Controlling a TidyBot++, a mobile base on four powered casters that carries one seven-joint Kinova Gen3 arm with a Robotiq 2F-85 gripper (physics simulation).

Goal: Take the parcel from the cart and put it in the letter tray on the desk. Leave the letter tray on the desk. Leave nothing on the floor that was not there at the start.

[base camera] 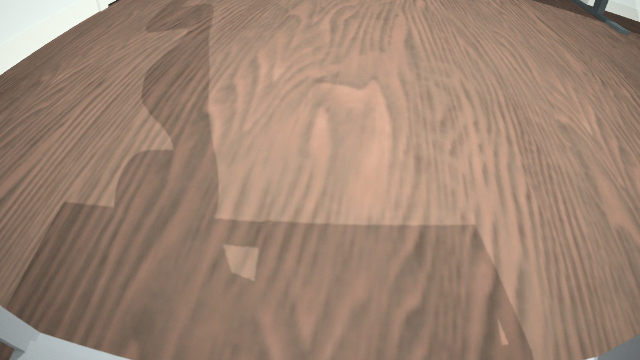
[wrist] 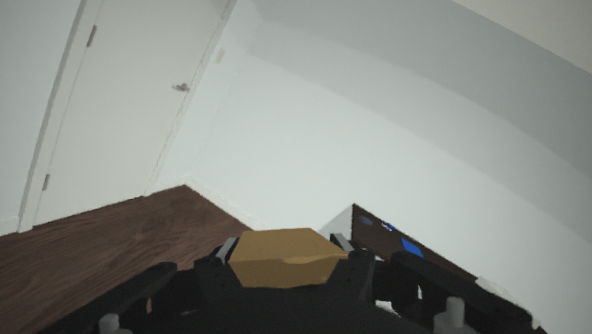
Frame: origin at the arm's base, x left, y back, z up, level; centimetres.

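Seen in the pictures: gripper, fingertip midpoint: (wrist: 285, 250).
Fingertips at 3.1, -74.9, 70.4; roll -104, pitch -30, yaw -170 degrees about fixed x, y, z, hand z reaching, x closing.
Note:
Offsets run from my fingertips to a thing's top centre, as dx, dy, dz. Level surfaces: height alone.
The parcel @(-0.9, +1.9, +3.9) (wrist: 286, 274) is a tan-brown box at the bottom middle of the wrist view. My gripper (wrist: 285, 250) is shut on the parcel, with one finger at each side of it, and holds it up off the floor. The cart and the letter tray do not show clearly in either view. I cannot tell whether the dark surface at the right of the wrist view is the desk.
The dark brown top @(dz -38.1) (wrist: 382, 246) of a piece of furniture carries a blue item @(-94.0, -156.9, -37.3) (wrist: 412, 247), beside the wall. A white door (wrist: 125, 100) stands at the left. In the base view, a dark grey metal foot (base camera: 607, 21) stands on the wooden floor @(dz -110.0) (base camera: 350, 165) at top right.

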